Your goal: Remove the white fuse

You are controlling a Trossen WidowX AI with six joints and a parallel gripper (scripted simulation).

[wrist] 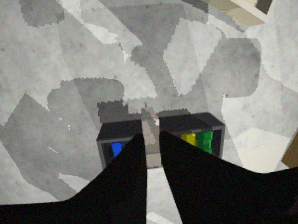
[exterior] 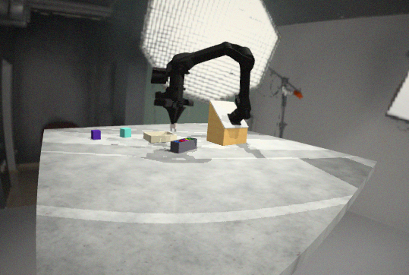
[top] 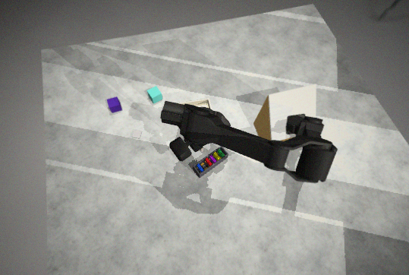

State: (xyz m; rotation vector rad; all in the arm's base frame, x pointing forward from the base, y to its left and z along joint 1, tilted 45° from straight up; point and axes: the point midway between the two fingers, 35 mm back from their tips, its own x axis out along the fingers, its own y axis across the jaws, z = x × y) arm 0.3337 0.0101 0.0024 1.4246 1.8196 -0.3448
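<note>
Now: the beige tray 17 cm to the right of my gripper tip, 10 cm below it and 2 cm behind it. Round my gripper tip: teal cube 28 cm to the right, 12 cm ahead, 8 cm below; then white fuse 1 cm below; then purple cube 28 cm ahead, 26 cm to the right, 8 cm below.
</note>
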